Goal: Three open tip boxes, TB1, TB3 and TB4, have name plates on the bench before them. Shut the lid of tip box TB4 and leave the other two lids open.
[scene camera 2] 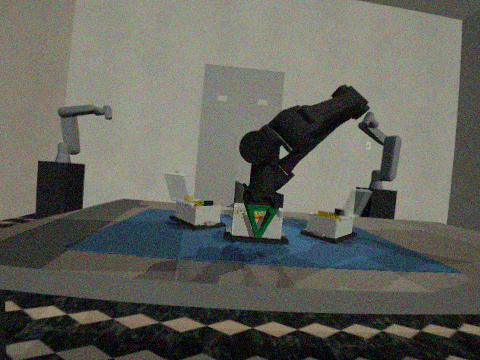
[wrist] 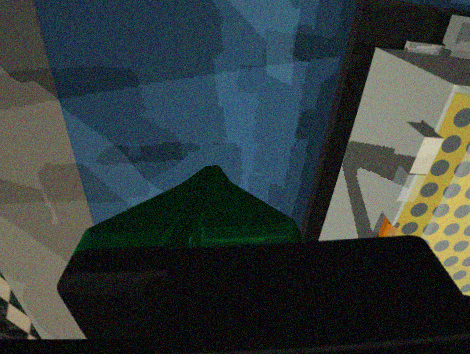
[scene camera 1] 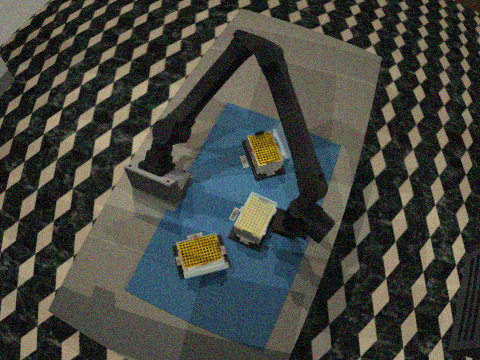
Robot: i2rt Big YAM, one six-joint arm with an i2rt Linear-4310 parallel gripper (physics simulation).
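Frame: origin at the arm's base, x right, y back, z down, level; millimetres.
Where they show: gripper, fingertip midpoint: (scene camera 2: 257,237) (wrist: 213,178) (scene camera 1: 286,235); arm's base at its link origin: (scene camera 1: 156,168).
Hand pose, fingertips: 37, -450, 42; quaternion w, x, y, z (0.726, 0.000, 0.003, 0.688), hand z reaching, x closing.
Observation:
Each offset is from my fingertips to the top centre of the thing, as dx, dy, dz. "spot": to the spot under its first point. Level surfaces: height alone.
TB4 @(-11, +119, -51) (scene camera 1: 246,237) (scene camera 2: 275,231) (wrist: 367,105) is the middle white box; its clear lid @(spot: -5, +104, -52) (scene camera 1: 256,215) lies down over the yellow rack. Its name plate @(spot: -14, +173, +24) (scene camera 1: 234,214) is unreadable here. My gripper (scene camera 1: 283,224) (scene camera 2: 259,234) (wrist: 213,178) is shut and empty, its green fingers pointing down low beside TB4, on the side away from the plate. One other box @(-237, +170, -40) (scene camera 1: 265,150) (scene camera 2: 330,227) has its lid @(-287, +109, -128) (scene camera 1: 281,144) (scene camera 2: 361,201) raised. The other box @(+145, +222, -40) (scene camera 1: 202,252) (scene camera 2: 197,214) has its lid @(+207, +173, -128) (scene camera 1: 206,270) (scene camera 2: 177,186) raised too. I cannot tell which is TB1 or TB3.
The boxes stand on a blue mat @(dz +26) (scene camera 1: 225,305) (scene camera 2: 125,240) on the bench @(dz +29) (scene camera 1: 345,65). My arm's base (scene camera 1: 157,182) stands at the bench's left side in scene camera 1. The forearm (scene camera 1: 295,130) passes close beside the upper box. Two grey arms (scene camera 2: 70,130) (scene camera 2: 391,155) stand on pedestals behind.

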